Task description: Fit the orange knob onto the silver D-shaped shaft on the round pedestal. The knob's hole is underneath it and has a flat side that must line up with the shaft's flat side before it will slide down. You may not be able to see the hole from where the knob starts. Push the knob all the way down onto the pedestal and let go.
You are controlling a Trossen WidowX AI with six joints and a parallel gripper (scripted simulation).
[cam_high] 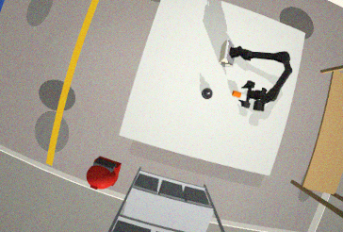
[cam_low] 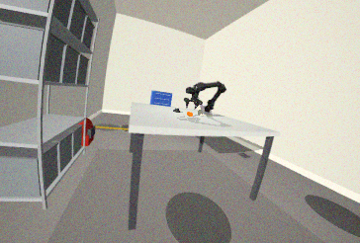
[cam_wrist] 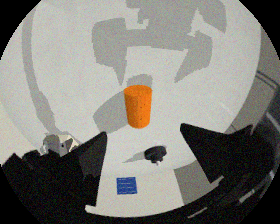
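Now: the orange knob 1 cm to the left of my gripper tip and 5 cm below it. From my gripper tip the other things lie so: dark round pedestal 7 cm ahead, 22 cm to the right, 4 cm below.
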